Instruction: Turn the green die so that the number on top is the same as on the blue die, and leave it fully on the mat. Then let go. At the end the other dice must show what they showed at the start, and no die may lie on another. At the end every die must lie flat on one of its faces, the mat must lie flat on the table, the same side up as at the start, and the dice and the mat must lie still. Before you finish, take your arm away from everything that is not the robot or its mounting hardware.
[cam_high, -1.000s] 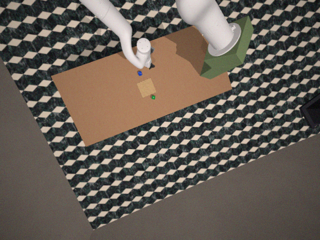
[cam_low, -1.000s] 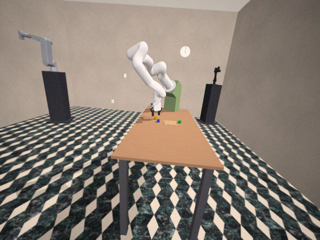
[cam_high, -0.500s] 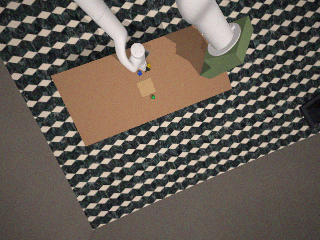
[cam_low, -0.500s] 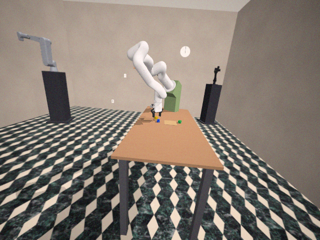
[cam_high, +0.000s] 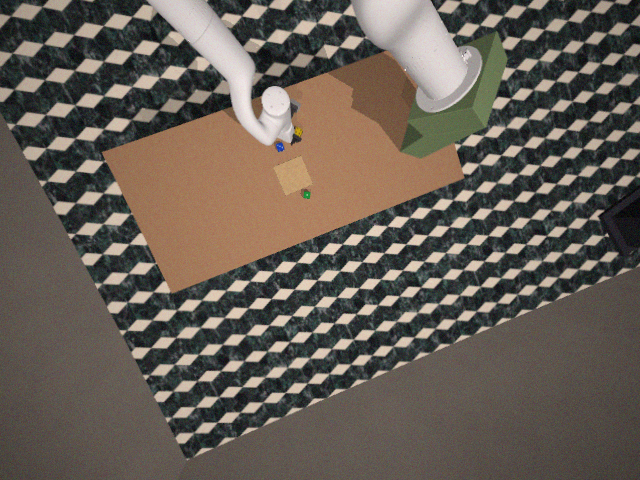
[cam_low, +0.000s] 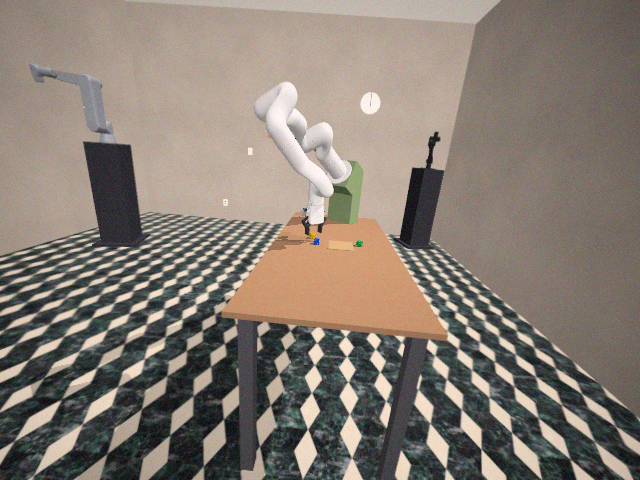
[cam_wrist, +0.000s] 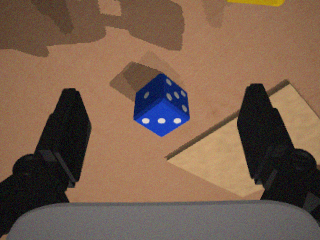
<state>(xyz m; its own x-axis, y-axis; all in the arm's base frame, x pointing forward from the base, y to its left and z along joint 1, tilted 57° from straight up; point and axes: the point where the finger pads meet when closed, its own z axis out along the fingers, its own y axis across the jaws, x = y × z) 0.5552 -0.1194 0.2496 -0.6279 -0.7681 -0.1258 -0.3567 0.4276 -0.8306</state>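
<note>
Now: hand 5 cm above the blue die, 3 cm short of it and 2 cm to the right of it. The rest, counted from my hand: green die 26 cm to the left, 6 cm ahead, 5 cm below; tan mat 15 cm to the left, 6 cm below, 6 cm ahead; yellow die 8 cm behind, 5 cm below, 1 cm to the left.
</note>
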